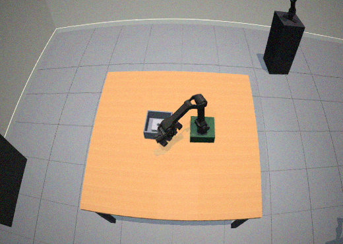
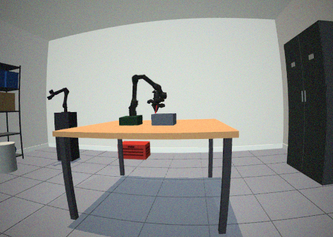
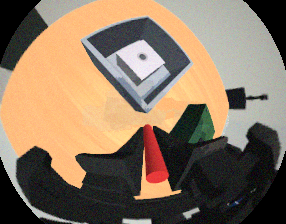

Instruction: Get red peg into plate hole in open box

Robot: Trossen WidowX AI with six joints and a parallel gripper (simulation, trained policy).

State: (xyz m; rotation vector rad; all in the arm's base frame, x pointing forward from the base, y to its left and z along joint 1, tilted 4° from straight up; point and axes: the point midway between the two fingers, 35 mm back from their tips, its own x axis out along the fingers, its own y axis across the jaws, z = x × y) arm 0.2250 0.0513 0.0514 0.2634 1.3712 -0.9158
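Right now the red peg is 30 mm above my gripper tip and 10 mm to the left of it. Round my gripper tip: grey box 130 mm to the right, 90 mm below, 90 mm ahead; pale plate 130 mm to the right, 90 mm ahead, 70 mm below.
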